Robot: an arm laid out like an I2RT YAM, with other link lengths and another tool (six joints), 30 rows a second.
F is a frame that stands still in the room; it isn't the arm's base.
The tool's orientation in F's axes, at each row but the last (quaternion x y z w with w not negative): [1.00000 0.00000 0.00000 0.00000]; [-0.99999 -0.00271 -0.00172 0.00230]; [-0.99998 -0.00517 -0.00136 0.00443]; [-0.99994 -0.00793 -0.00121 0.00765]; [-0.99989 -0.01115 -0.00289 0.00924]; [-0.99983 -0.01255 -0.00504 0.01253]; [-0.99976 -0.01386 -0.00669 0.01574]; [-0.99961 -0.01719 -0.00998 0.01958]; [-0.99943 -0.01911 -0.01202 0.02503]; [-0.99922 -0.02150 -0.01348 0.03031]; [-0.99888 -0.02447 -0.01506 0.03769]
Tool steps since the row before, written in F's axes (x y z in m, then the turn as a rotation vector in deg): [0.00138 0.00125 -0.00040 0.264 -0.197 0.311]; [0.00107 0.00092 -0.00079 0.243 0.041 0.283]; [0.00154 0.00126 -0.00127 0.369 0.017 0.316]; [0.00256 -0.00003 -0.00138 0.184 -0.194 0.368]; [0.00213 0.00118 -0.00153 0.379 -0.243 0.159]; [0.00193 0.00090 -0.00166 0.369 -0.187 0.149]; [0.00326 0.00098 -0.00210 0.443 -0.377 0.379]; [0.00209 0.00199 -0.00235 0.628 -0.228 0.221]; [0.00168 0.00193 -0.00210 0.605 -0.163 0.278]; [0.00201 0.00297 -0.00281 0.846 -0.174 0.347]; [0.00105 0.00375 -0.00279 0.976 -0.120 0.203]
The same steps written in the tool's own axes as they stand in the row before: [0.00138 -0.00125 0.00040 0.264 0.197 -0.311]; [0.00107 -0.00091 0.00080 0.244 -0.041 -0.282]; [0.00155 -0.00123 0.00129 0.370 -0.016 -0.315]; [0.00256 0.00009 0.00139 0.182 0.191 -0.371]; [0.00215 -0.00110 0.00156 0.374 0.248 -0.161]; [0.00193 -0.00081 0.00170 0.366 0.192 -0.150]; [0.00326 -0.00082 0.00217 0.438 0.377 -0.385]; [0.00211 -0.00182 0.00247 0.624 0.241 -0.218]; [0.00170 -0.00176 0.00223 0.605 0.172 -0.272]; [0.00205 -0.00271 0.00304 0.847 0.190 -0.335]; [0.00114 -0.00347 0.00310 0.975 0.153 -0.184]
